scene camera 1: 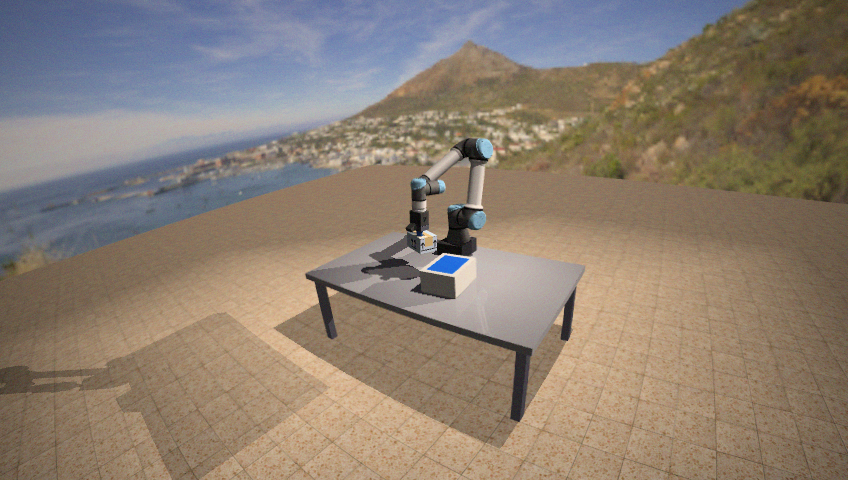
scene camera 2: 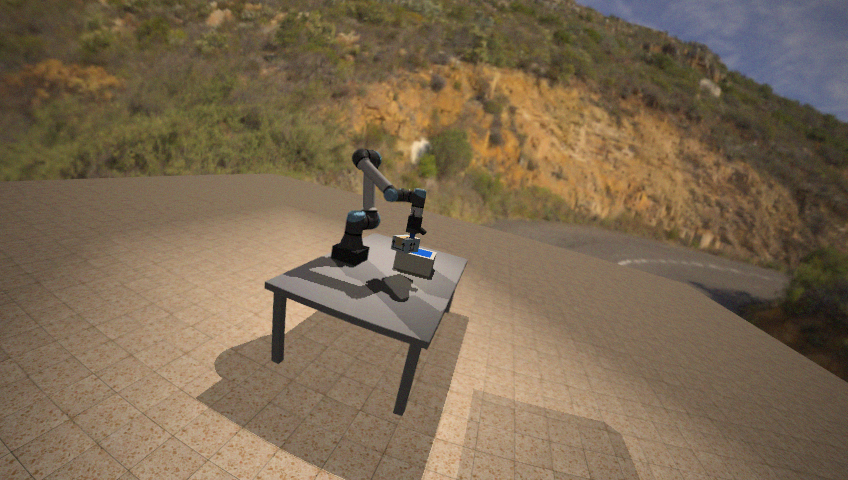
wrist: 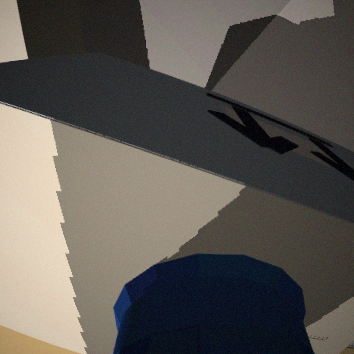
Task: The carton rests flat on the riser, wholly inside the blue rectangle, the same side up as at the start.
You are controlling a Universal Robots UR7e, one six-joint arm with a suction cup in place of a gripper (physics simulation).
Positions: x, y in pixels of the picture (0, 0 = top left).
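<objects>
There is a riser here, and I see it in scene camera 1 [448, 275]. Scene camera 2 and the wrist view show me the riser as well, and on it [scene camera 2: 420, 259] and [wrist: 35, 35] are the same spot.
</objects>
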